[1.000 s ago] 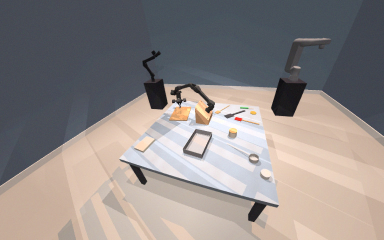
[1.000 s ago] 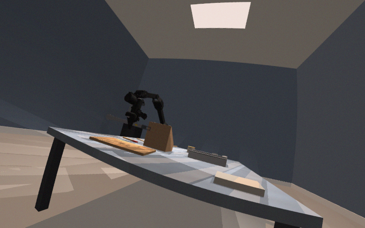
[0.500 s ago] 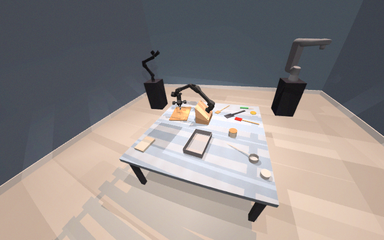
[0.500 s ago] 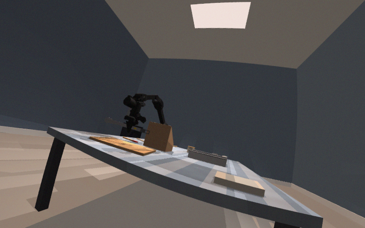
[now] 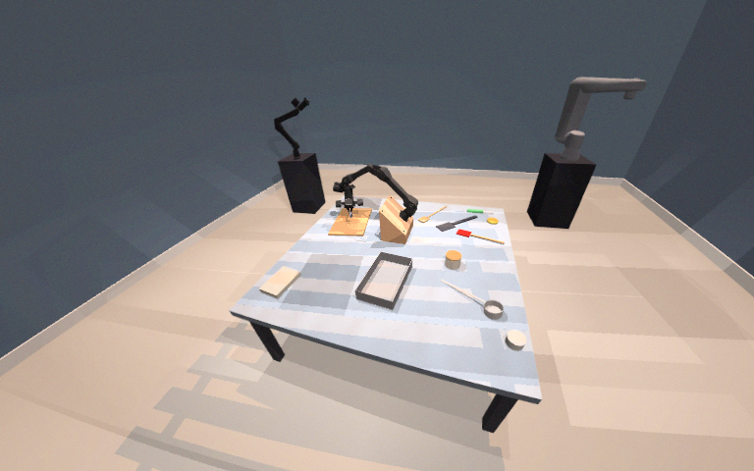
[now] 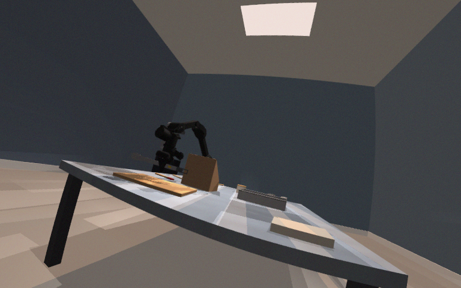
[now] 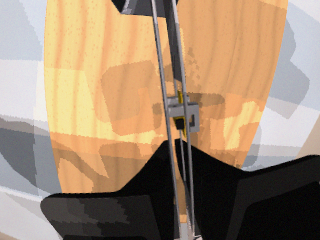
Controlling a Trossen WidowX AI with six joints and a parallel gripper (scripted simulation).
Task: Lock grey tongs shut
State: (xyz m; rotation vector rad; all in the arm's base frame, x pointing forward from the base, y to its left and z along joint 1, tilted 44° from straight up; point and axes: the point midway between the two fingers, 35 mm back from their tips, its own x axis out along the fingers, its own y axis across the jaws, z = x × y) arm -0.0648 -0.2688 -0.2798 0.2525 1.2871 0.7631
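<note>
Right now my gripper tip is 6 cm above the wooden board. Round my gripper tip: roasting tin 54 cm ahead, 38 cm to the left, 4 cm below; white disc 77 cm ahead, 93 cm to the left, 5 cm below; pale slab 65 cm ahead, 16 cm to the right, 5 cm below.
</note>
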